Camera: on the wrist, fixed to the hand. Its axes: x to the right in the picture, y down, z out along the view.
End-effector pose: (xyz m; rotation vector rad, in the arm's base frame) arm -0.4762 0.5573 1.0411 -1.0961 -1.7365 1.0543
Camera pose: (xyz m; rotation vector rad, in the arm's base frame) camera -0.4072 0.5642 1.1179 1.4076 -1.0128 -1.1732
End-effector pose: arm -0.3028 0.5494 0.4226 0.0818 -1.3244 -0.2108
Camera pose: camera -0.2211 0.4936 0.3924 1.7907 0.4113 -2.4976
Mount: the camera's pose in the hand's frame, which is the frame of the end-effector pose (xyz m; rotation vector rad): 0.0010 -0.0513 -0.0898 -0.1717 0.4371 -3.0351
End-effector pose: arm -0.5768 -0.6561 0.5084 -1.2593 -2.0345 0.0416
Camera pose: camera -0.5628 -0.7118 0.5944 2.1744 -1.3502 -1.3909
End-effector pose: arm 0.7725 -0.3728 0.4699 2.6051 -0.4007 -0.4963
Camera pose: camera 0.8199 -0.2954 0.5195 -0.5624 -2.8776 0.3107
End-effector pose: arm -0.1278 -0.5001 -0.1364 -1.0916 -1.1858 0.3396
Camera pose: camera -0.0655 -0.5691 -0.0910 1.2299 -1.1346 -2.1131
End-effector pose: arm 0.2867 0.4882 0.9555 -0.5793 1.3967 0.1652
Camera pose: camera 0.2307 0.4017 0.9637 2.1463 0.4326 2.2383
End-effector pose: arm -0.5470 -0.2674 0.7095 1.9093 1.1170 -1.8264
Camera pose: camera -0.5167 -0.1731 0.7393 0.6298 -1.6434 0.0942
